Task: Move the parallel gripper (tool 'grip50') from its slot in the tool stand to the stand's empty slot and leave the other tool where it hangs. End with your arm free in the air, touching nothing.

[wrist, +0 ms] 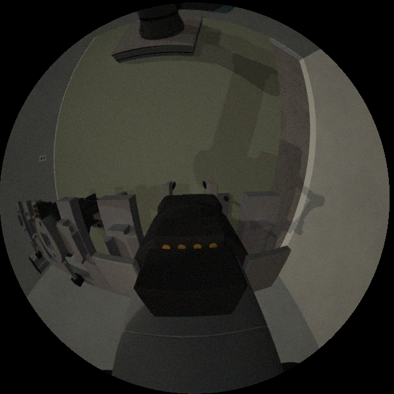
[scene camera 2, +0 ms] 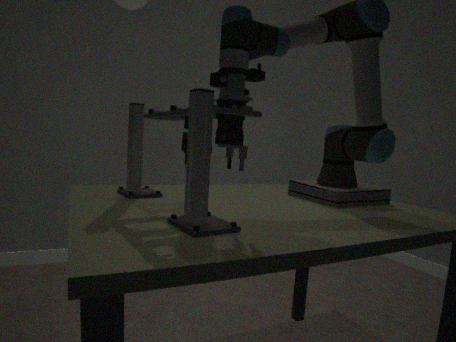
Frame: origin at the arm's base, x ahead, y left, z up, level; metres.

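Seen in the pictures: end effector, tool point: (scene camera 2: 231, 94); arm's base, origin of the base link: (scene camera 2: 336, 184).
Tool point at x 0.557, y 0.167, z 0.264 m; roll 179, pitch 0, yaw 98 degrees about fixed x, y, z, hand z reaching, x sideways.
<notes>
Offsets run from my tool point to a thing's top centre. "*": to the spot under its first point. Level surfaces: height alone.
The parallel gripper (scene camera 2: 235, 165) (wrist: 189, 185) is mounted on my arm, upright, with its two fingers pointing down, apart and empty. In the scene view its collar shows slightly above the fork level of the tool stand (scene camera 2: 199, 160) (wrist: 117, 212), and its dark body hangs below that level, near the front post. In the wrist view grey fork plates stand on both sides of its body. The other tool {* dy -0.236, dx +0.038, dz -0.133 m} (scene camera 2: 185, 142) (wrist: 90, 206) is dark and hangs in the stand farther along, mostly hidden by the front post in the scene view. The empty slot's outline is hard to make out.
The stand's rear post {* dy -0.380, dx +0.169, dz -0.160 m} (scene camera 2: 135, 147) rises at the left of the table {dz -0.326 m} (scene camera 2: 280, 212) (wrist: 150, 120). The robot's base plinth (scene camera 2: 340, 195) (wrist: 155, 49) sits on the table's far side from the stand. Stand feet with bolts lie below the forks.
</notes>
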